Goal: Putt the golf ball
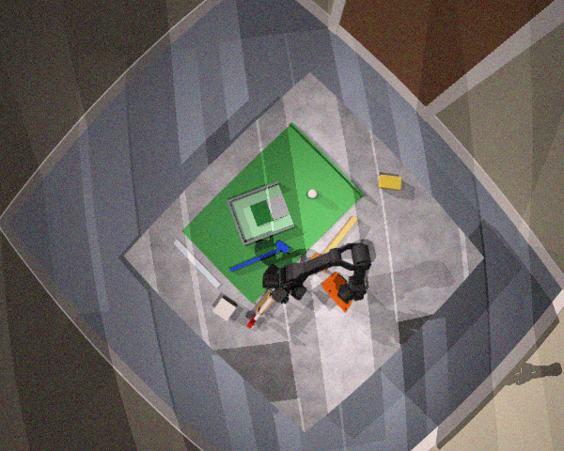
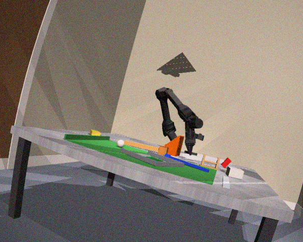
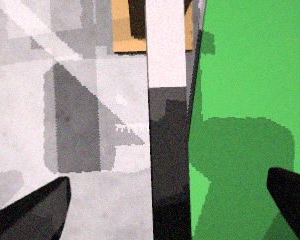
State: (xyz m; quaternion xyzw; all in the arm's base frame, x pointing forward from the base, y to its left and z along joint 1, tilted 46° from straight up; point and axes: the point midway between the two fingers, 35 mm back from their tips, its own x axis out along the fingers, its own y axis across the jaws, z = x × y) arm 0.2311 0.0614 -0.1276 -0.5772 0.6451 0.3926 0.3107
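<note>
The blue putter lies 15 cm ahead of my gripper tip, 1 cm to the right of it and 3 cm below it. From my gripper tip the other things lie so: white golf ball (16 cm ahead, 39 cm to the right, 3 cm below); pale strip (35 cm ahead, 21 cm to the left, 5 cm below); beige block (11 cm ahead, 27 cm to the left, 3 cm below).
</note>
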